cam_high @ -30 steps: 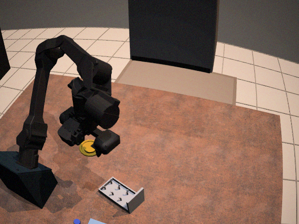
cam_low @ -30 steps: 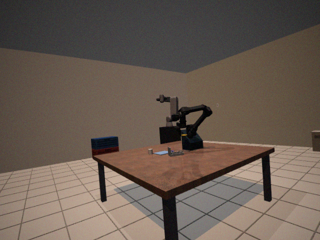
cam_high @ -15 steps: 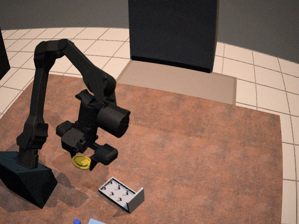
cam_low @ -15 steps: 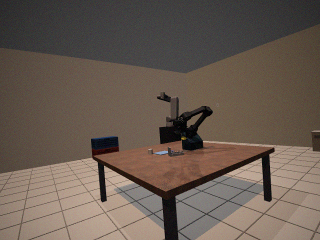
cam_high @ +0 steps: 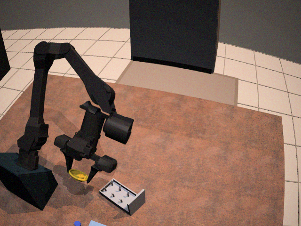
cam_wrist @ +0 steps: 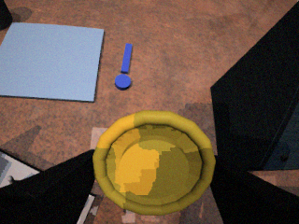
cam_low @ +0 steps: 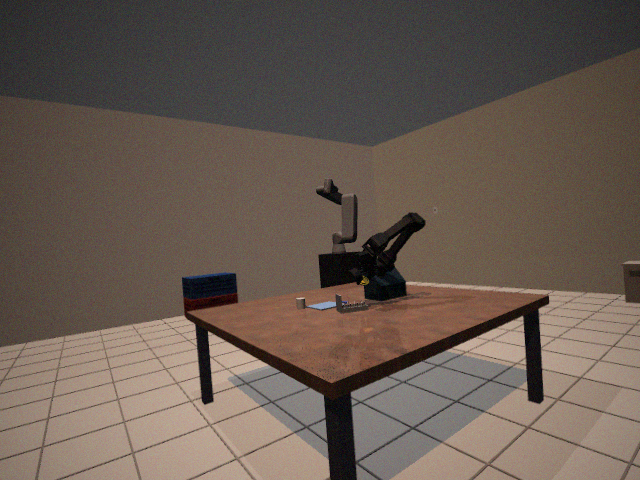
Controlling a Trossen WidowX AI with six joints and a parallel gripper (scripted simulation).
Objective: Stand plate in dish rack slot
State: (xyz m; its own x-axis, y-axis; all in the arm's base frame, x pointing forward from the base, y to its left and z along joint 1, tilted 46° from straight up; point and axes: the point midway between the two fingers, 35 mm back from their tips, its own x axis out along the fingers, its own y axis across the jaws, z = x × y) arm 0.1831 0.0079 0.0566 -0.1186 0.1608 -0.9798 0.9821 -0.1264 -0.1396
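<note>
My gripper tip is now 12 cm short of the grey dish rack, 9 cm above it and 2 cm to the right of it. From my gripper tip the other things lie so: yellow plate (1 cm above).
</note>
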